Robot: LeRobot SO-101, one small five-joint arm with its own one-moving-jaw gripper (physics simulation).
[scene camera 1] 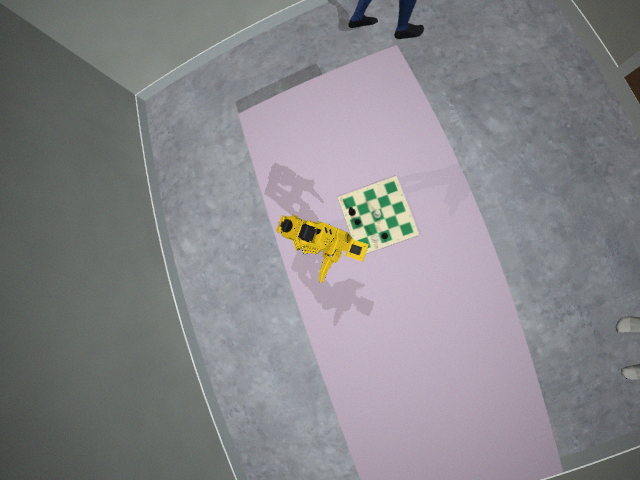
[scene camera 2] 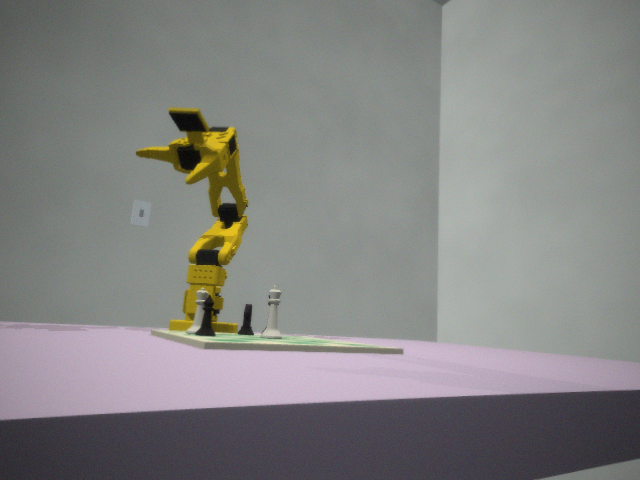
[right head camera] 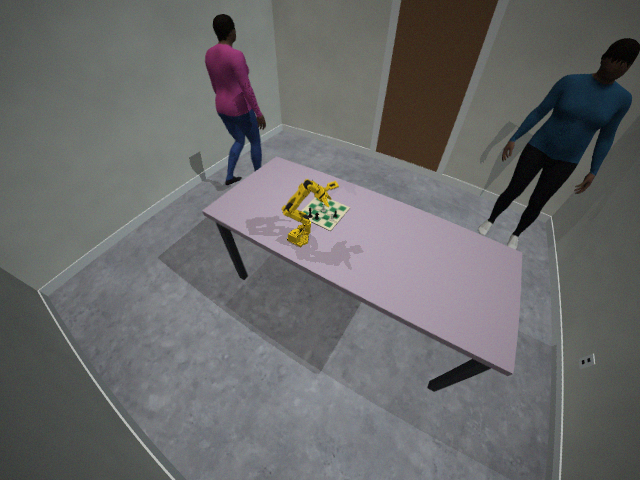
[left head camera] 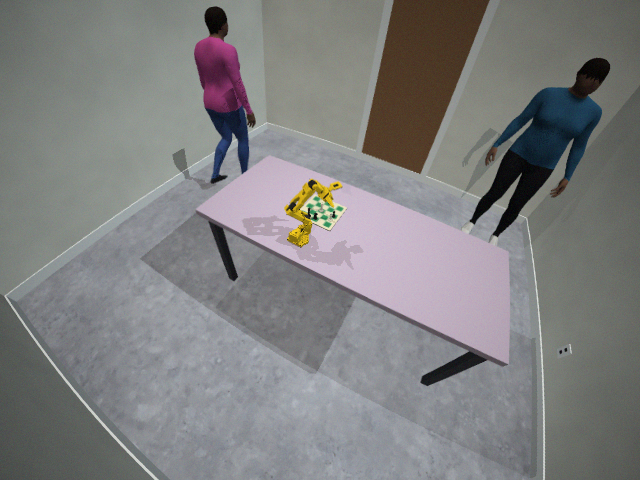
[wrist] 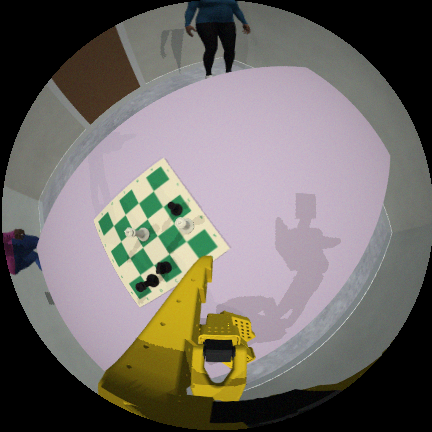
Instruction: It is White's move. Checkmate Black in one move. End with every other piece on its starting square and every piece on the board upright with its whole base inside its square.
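Places are measured from the arm's base along level axes (x ahead, y left, z up), in millimetres.
Pixels of known places: hand, its tool point: (scene camera 2: 186,181) (right head camera: 330,199) (left head camera: 332,199) (wrist: 211,265); arm's base, origin of its link: (right head camera: 300,236) (left head camera: 300,236) (wrist: 218,326).
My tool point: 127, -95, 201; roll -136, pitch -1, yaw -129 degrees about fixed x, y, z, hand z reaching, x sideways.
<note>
Ahead of a thing's pixels: the offset from my tool point to its top centre, as dx, dy, dz. Level surfaces: height alone.
The green and cream 5x5 chessboard (scene camera 1: 409,236) (wrist: 223,247) lies on the table. A tall white piece @[+98, +95, -131] (scene camera 1: 376,213) (scene camera 2: 272,320) (wrist: 142,234) stands upright on the centre square. Another white piece @[+61, +19, -142] (scene camera 1: 374,239) (scene camera 2: 197,316) (wrist: 186,225) stands on an edge square beside a slim black piece @[+95, +17, -151] (scene camera 1: 384,236) (scene camera 2: 207,321) (wrist: 176,208). A tall black piece @[+20, +133, -131] (scene camera 1: 352,211) (wrist: 152,281) and a shorter black piece @[+26, +93, -155] (scene camera 1: 357,222) (wrist: 163,267) stand side by side near the arm's base. My gripper (scene camera 2: 164,166) is fully open and empty, high above the board's near corner; one notched jaw shows in the wrist view.
The pink table @[dz -201] (left head camera: 413,268) (scene camera 1: 434,361) carries the board and the yellow arm's base (left head camera: 298,236) at its long edge. A person in pink (left head camera: 222,77) and a person in blue (left head camera: 547,124) stand beyond the table. Shadows of the arm fall on the tabletop.
</note>
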